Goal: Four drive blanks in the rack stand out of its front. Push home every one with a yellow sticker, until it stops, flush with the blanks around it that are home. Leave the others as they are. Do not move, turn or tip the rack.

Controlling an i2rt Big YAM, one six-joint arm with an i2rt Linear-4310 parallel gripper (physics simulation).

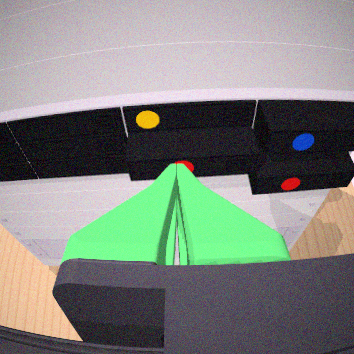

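Observation:
The light grey rack holds black drive blanks. A blank with a yellow sticker sits in the upper middle and looks level with the plain blanks on the left. Below it, a blank with a red sticker stands out. At the right, a blank with a blue sticker stands out, and under it a second blank with a red sticker also stands out. My green gripper is shut and empty. Its tips are at the middle red-stickered blank and cover part of the sticker; contact cannot be told.
The rack's pale lower part shows below the blanks, behind my fingers. A wooden surface shows at the lower left and at the right, where shadows fall on it. The standing-out blanks at the right are close beside the fingers.

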